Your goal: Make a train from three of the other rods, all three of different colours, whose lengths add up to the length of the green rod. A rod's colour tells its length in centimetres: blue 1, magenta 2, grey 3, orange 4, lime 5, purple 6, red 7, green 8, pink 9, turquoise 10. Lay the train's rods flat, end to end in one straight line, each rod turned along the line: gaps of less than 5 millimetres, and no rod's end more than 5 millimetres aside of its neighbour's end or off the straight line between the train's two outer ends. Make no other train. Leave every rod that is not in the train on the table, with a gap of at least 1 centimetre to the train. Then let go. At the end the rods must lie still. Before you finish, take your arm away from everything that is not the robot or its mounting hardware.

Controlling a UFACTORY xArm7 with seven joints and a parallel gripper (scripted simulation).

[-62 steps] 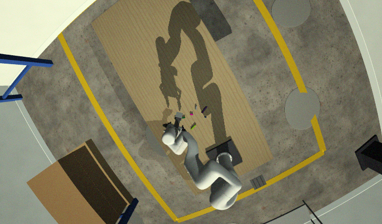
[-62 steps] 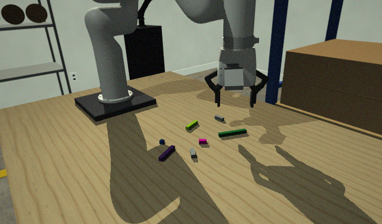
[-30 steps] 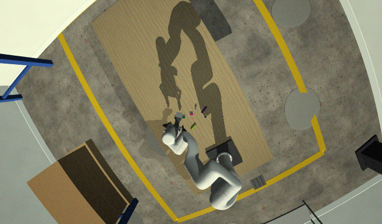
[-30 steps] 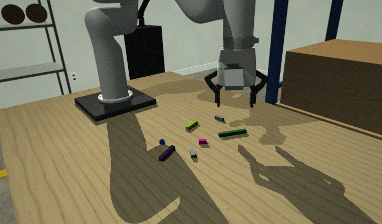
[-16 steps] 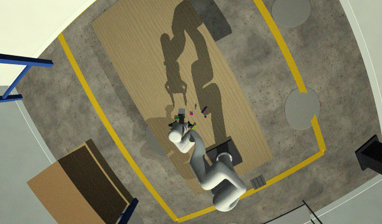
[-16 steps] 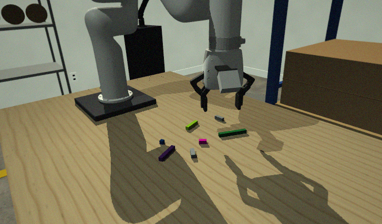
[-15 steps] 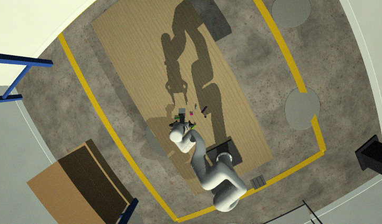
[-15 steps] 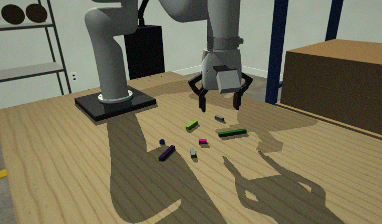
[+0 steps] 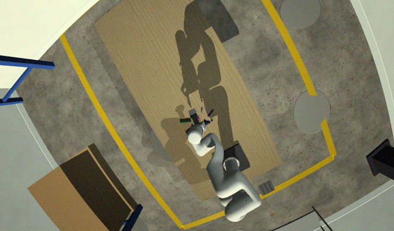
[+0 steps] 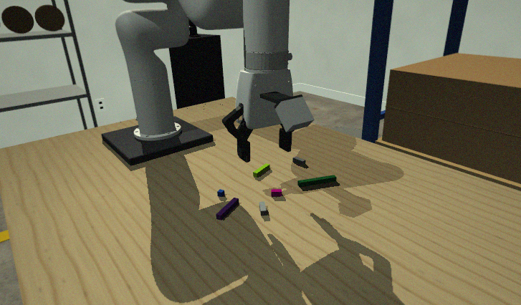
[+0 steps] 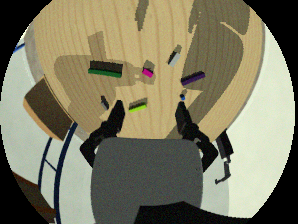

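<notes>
The blue rod lies 80 mm below my hand, 70 mm to the right of it and 50 mm behind it. Round my hand: lime rod (80 mm below, 60 mm behind, 50 mm to the left); magenta rod (80 mm below, 30 mm ahead); purple rod (100 mm to the right, 80 mm below).
</notes>
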